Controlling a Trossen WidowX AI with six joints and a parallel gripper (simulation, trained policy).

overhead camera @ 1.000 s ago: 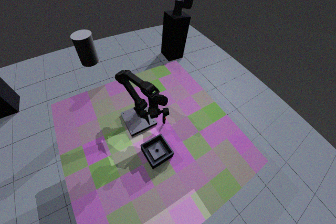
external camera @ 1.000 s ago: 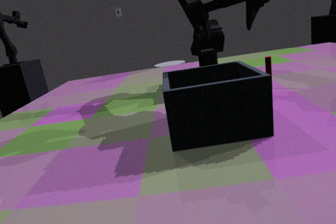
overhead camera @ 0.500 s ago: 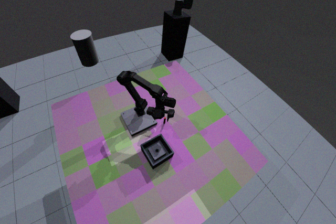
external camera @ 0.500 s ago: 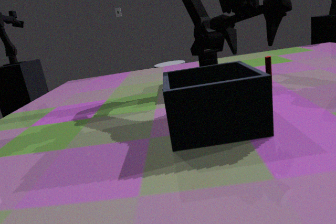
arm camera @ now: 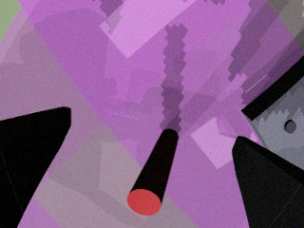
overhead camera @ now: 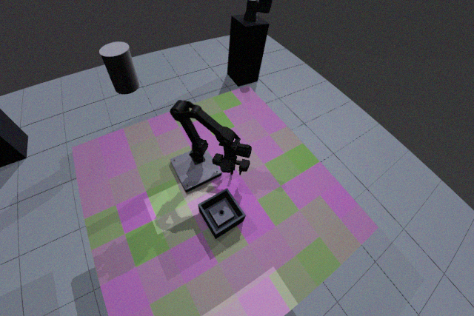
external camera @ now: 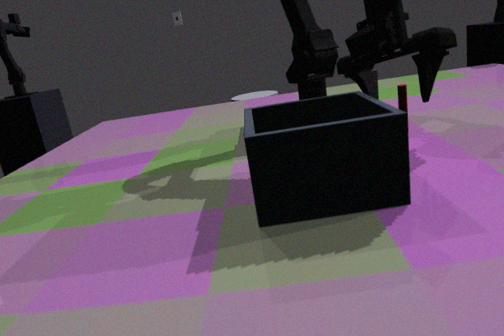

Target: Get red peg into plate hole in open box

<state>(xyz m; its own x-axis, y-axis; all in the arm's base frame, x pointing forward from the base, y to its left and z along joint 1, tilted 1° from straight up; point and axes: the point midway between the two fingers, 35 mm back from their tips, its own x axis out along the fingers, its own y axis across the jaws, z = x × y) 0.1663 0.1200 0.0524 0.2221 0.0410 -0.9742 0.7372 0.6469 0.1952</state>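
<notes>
My gripper tip is 20 mm past the red peg, 10 mm to the right of it and 10 mm above it. Round my gripper tip: dark box (170 mm ahead, 150 mm to the right, 20 mm below).
</notes>
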